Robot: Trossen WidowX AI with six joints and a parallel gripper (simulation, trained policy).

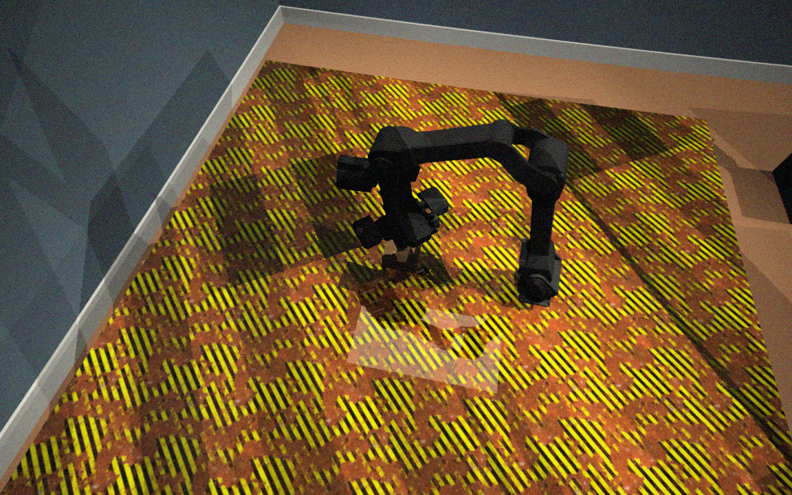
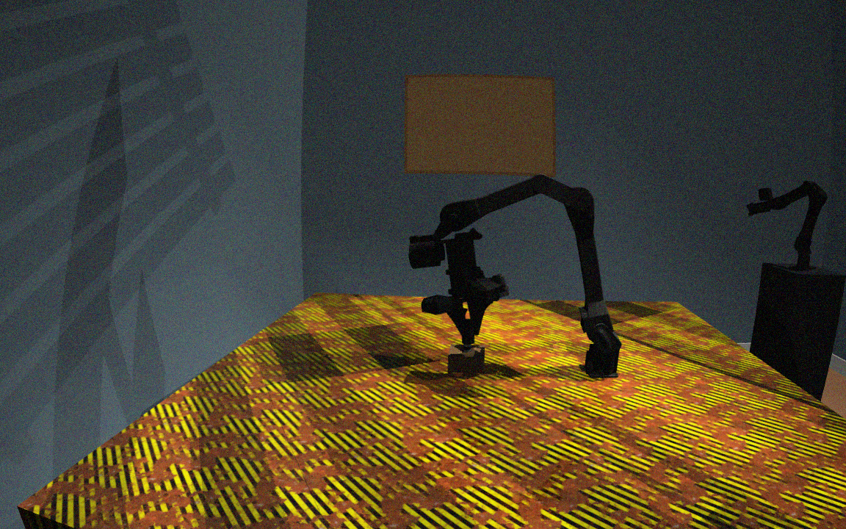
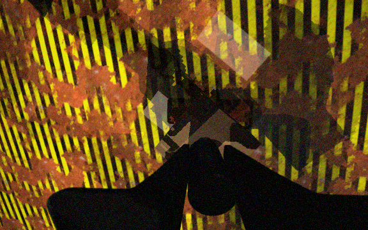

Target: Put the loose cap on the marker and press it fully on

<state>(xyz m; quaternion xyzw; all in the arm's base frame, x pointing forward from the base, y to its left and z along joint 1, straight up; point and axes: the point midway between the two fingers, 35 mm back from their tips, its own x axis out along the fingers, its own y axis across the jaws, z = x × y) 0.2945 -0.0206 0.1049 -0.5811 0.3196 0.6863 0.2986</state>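
The dark marker cap is 1 cm to the right of my gripper tip, 1 cm ahead of it and 1 cm above it. Also, from my gripper tip: tan holder block (5 cm below, 1 cm to the right, 1 cm ahead).
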